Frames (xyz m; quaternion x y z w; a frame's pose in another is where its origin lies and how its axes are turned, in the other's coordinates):
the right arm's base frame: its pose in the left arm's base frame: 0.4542 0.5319 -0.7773 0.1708 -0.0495 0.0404 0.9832
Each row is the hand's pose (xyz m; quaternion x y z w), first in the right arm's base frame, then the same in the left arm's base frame.
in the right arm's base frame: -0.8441 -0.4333 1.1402 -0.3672 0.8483 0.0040 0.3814
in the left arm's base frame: -0.4365 -0.3150 0.0532 -0.3304 0.7997 0.1461 0.4796
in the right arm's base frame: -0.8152 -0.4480 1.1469 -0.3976 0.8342 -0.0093 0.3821
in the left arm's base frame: -0.4070 -0.3293 0.0578 -0.3589 0.7868 0.1291 0.4853
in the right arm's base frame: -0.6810 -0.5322 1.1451 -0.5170 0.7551 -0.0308 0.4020
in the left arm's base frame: -0.2656 -0.3993 0.0431 -0.4686 0.7069 0.0893 0.5222
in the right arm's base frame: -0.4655 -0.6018 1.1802 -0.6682 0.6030 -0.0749 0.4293
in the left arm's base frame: -0.0481 -0.4631 0.0768 -0.6043 0.5574 0.0136 0.5691
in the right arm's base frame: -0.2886 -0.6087 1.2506 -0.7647 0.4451 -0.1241 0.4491
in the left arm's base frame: 0.1221 -0.4824 0.1601 -0.6870 0.4057 -0.0657 0.5992
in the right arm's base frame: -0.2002 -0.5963 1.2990 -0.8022 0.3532 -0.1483 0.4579
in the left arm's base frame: 0.2046 -0.4817 0.2194 -0.7175 0.3175 -0.1067 0.6107
